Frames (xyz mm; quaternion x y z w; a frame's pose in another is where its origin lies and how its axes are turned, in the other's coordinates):
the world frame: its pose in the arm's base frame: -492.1 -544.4 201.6 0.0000 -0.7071 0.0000 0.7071
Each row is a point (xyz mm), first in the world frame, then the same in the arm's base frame.
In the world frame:
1: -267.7 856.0 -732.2
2: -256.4 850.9 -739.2
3: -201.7 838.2 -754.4
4: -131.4 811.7 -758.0
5: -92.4 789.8 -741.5
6: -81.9 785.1 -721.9
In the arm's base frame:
1: 240.1 311.6 -66.1
2: 247.1 306.5 -54.8
3: 262.3 293.8 -0.1
4: 265.9 267.3 70.2
5: 249.4 245.4 109.2
6: 229.8 240.7 119.7

